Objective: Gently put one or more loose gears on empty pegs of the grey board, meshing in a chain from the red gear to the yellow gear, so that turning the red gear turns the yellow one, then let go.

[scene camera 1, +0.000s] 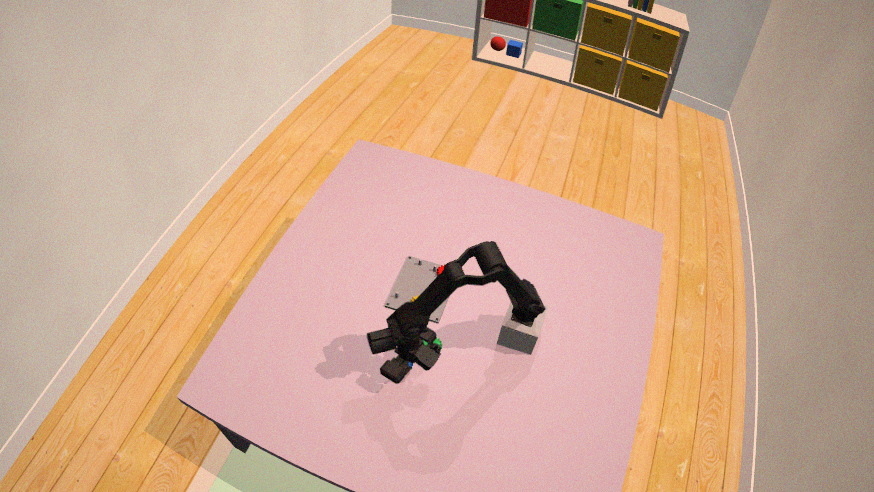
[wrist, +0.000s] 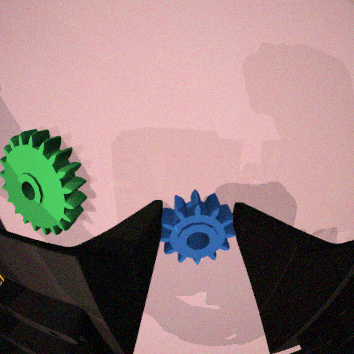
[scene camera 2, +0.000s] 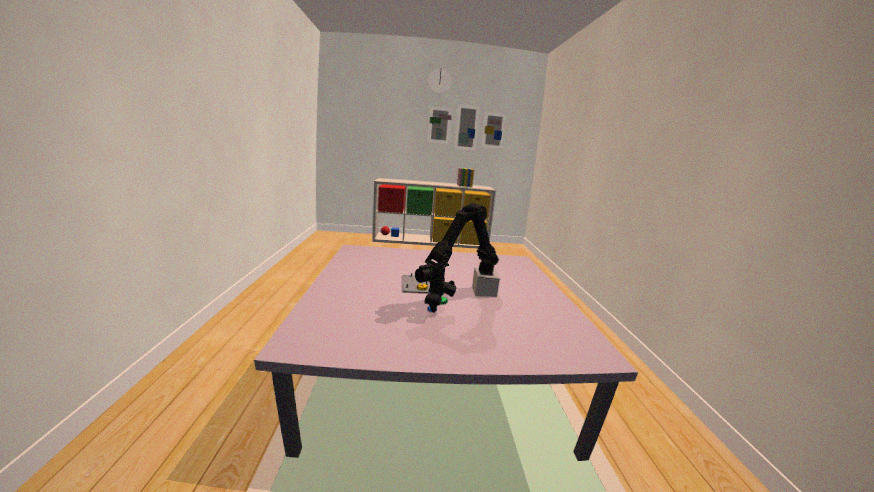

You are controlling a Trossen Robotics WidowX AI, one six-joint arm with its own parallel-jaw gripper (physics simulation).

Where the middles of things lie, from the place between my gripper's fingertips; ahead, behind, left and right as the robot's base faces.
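From my hand, the grey board (scene camera 1: 413,279) is 270 mm to the right of it and 80 mm ahead. There's a green gear (wrist: 46,189) that's 90 mm to the right of my hand, 30 mm behind it and 10 mm above it, and a blue gear (wrist: 195,229) that's 10 mm ahead of my hand and 10 mm above it.
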